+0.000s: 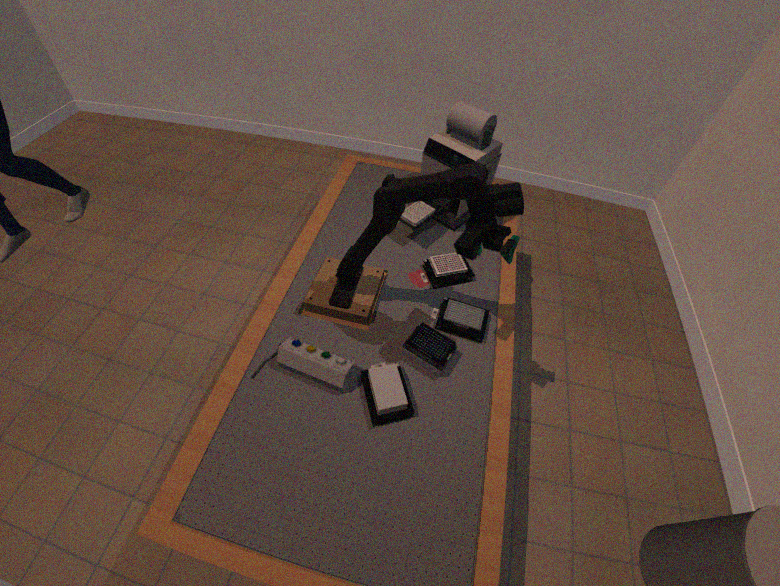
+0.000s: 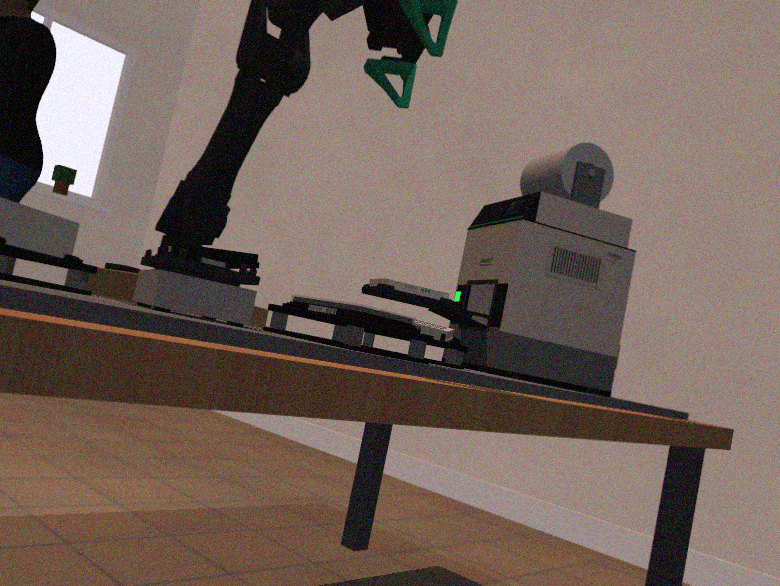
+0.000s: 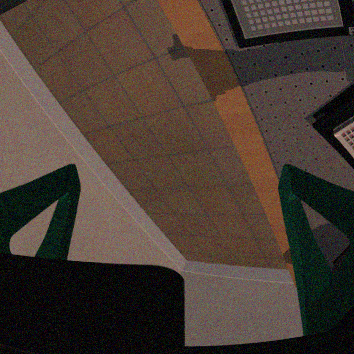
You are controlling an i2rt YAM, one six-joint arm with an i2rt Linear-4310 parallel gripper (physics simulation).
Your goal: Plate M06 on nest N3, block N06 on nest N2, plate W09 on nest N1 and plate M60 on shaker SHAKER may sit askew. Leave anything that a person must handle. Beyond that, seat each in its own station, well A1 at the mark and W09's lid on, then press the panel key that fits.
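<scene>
My gripper (image 1: 495, 252) (image 2: 421, 78) (image 3: 179, 175) is open and empty, high above the table's right edge. A grey plate (image 1: 465, 315) (image 3: 292, 16), apparently W09, sits in a black nest; whether a lid is on cannot be told. A pinkish-white plate (image 1: 447, 264) (image 3: 348, 136), apparently M06, sits in a black nest beside a red label. A pale block (image 1: 387, 387) (image 2: 37, 226), apparently N06, sits in another black nest. A dark plate (image 1: 430, 344), apparently M60, sits on a low grey box (image 2: 195, 299). The key panel (image 1: 315, 365) has blue, yellow, green and white keys. Well marks are unreadable.
A grey machine (image 1: 463, 151) (image 2: 554, 277) with a roll on top stands at the far end. A white plate (image 1: 418, 214) (image 2: 409, 288) rests on a raised carrier before it. The arm's wooden base (image 1: 321, 293) stands left of the nests. A person's legs (image 1: 37, 173) show at left.
</scene>
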